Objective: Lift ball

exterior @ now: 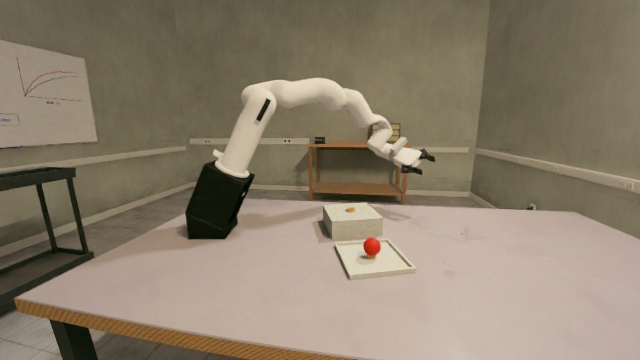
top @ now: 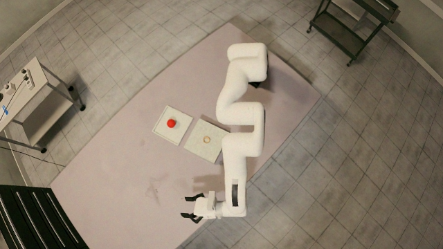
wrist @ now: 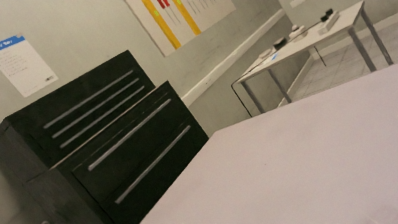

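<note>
My gripper is now 27 cm past the red ball, 41 cm to the left of it and 19 cm above it. Round my hand: white tray (27 cm behind, 41 cm to the right, 22 cm below); block (33 cm behind, 17 cm to the right, 17 cm below).
</note>
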